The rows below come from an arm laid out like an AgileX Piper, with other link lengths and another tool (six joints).
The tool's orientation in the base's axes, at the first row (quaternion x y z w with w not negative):
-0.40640, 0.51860, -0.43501, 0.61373
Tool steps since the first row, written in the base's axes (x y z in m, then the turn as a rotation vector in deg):
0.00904, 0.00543, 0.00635, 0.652, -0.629, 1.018
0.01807, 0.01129, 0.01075, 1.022, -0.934, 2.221
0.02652, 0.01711, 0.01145, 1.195, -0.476, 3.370
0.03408, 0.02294, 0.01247, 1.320, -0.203, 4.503
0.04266, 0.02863, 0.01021, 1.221, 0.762, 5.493
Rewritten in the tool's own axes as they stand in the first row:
-0.00623, -0.00343, 0.01005, 0.367, -1.077, 0.750
-0.01232, -0.00489, 0.01985, 0.349, -2.267, 1.260
-0.01737, -0.00291, 0.02858, -0.399, -3.206, 1.605
-0.02260, -0.00133, 0.03648, -0.970, -4.189, 1.891
-0.02668, 0.00343, 0.04495, -2.180, -4.859, 1.969

